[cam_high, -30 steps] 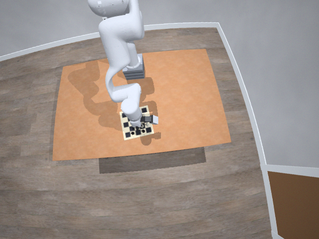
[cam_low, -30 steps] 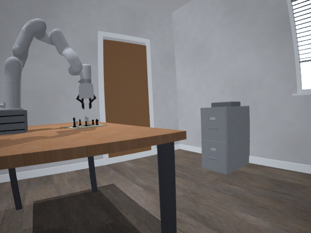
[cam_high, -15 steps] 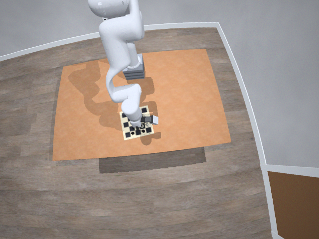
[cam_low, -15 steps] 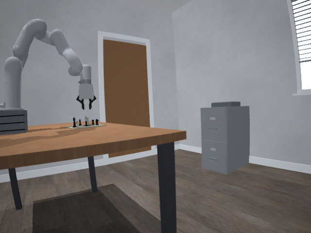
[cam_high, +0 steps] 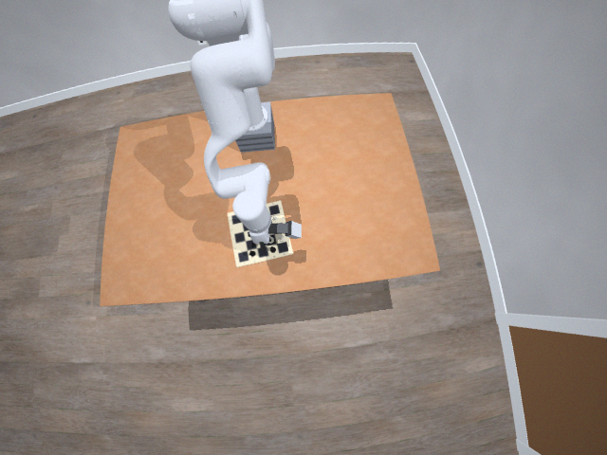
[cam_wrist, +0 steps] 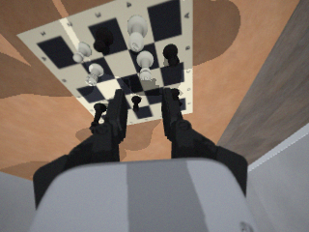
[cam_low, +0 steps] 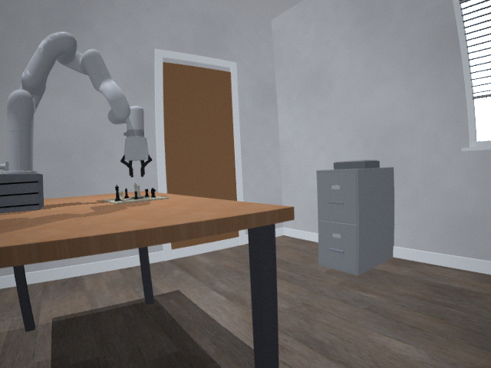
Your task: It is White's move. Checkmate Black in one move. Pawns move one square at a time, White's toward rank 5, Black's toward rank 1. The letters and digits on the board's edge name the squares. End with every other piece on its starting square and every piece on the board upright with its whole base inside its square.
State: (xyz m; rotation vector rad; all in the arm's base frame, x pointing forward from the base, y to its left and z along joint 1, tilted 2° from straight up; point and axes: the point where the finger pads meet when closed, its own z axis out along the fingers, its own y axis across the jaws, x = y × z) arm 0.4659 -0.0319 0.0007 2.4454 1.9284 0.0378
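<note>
Right now my hand is 80 mm above the white piece and 40 mm to the right of it. The rest, counted from my hand: small chessboard 110 mm below, 40 mm to the right, 40 mm behind; then black piece 120 mm behind, 80 mm below, 70 mm to the right.
</note>
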